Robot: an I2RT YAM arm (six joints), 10 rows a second.
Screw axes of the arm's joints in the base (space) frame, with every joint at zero. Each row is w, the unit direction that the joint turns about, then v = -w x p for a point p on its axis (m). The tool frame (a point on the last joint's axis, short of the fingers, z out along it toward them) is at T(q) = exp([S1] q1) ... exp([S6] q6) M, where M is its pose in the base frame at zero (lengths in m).
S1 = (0, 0, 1, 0, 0, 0)
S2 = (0, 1, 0, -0.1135, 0, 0.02)
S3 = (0, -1, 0, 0.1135, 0, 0.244)
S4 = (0, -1, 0, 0.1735, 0, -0.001)
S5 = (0, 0, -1, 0, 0.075, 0)
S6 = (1, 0, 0, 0, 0.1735, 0)
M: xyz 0.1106 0 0.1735 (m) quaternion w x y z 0.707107 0 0.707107 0
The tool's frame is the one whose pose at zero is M.
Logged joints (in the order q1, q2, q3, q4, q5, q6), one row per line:
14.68, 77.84, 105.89, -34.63, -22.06, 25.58
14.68, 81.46, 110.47, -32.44, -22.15, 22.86
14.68, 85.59, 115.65, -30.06, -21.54, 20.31
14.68, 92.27, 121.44, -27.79, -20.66, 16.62
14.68, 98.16, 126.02, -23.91, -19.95, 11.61
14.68, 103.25, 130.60, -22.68, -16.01, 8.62
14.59, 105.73, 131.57, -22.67, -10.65, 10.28
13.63, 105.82, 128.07, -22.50, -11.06, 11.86
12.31, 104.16, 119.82, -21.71, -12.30, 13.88
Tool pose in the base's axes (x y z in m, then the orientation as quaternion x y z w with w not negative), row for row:
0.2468, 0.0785, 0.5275, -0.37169, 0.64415, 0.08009, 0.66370
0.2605, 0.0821, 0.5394, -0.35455, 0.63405, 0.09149, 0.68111
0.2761, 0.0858, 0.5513, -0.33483, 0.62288, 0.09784, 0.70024
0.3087, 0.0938, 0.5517, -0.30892, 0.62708, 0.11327, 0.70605
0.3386, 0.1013, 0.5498, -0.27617, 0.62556, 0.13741, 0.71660
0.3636, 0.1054, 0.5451, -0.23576, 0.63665, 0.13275, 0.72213
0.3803, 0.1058, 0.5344, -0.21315, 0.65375, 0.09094, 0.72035
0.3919, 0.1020, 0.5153, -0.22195, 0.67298, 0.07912, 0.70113
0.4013, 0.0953, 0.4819, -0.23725, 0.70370, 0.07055, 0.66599
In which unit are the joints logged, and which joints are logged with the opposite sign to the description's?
The joints are logged in degrees. Opposite sign: q6.
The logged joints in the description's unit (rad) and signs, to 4 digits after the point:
0.2562, 1.3586, 1.8481, -0.6044, -0.3850, -0.4465
0.2562, 1.4217, 1.9281, -0.5662, -0.3866, -0.3990
0.2562, 1.4938, 2.0185, -0.5246, -0.3759, -0.3545
0.2562, 1.6104, 2.1195, -0.4850, -0.3606, -0.2901
0.2562, 1.7132, 2.1995, -0.4173, -0.3482, -0.2026
0.2562, 1.8021, 2.2794, -0.3958, -0.2794, -0.1504
0.2546, 1.8453, 2.2963, -0.3957, -0.1859, -0.1794
0.2379, 1.8469, 2.2352, -0.3927, -0.1930, -0.2070
0.2149, 1.8179, 2.0913, -0.3789, -0.2147, -0.2423

